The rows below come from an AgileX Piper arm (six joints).
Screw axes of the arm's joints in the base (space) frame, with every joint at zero. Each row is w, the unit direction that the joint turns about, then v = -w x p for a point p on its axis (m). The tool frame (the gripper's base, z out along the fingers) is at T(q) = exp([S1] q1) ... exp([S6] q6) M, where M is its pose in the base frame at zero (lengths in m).
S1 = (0, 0, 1, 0.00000, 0.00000, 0.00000)
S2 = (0, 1, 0, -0.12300, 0.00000, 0.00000)
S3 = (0, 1, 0, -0.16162, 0.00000, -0.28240)
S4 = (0.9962, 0, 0.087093, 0.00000, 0.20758, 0.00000)
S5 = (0, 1, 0, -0.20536, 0.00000, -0.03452)
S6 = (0.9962, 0, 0.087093, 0.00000, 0.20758, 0.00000)
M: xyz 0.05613 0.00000 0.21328 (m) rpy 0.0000 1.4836 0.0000 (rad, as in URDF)
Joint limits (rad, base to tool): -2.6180..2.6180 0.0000..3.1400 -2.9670..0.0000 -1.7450..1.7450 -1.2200..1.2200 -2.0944..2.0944
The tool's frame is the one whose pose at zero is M.
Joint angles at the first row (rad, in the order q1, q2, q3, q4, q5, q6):
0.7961 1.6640 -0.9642 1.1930 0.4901 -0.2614
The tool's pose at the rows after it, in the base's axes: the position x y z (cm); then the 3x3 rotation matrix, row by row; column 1 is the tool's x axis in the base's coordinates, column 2 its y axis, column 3 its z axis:
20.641, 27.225, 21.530; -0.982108, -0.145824, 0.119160; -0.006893, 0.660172, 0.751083; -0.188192, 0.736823, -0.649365
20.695, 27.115, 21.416; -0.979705, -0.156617, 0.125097; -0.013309, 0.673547, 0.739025; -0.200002, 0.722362, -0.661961
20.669, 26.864, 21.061; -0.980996, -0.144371, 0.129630; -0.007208, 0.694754, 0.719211; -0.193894, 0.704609, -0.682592
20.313, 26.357, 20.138; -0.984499, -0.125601, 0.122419; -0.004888, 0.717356, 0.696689; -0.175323, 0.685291, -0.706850
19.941, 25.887, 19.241; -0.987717, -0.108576, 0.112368; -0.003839, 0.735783, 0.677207; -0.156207, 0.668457, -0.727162
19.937, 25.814, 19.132; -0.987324, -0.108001, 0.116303; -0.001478, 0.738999, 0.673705; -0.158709, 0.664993, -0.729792
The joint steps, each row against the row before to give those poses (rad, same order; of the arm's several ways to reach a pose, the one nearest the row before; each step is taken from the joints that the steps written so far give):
0.0102 0.0000 0.0000 0.0000 -0.0044 0.0093
0.0000 0.0000 0.0000 -0.0363 -0.0075 0.0190
0.0000 0.0000 0.0076 -0.0485 -0.0095 0.0486
0.0000 0.0003 0.0323 -0.0164 -0.0088 0.0168
0.0000 0.0020 0.0313 -0.0048 -0.0066 0.0053
0.0000 0.0001 0.0041 -0.0020 -0.0061 0.0003

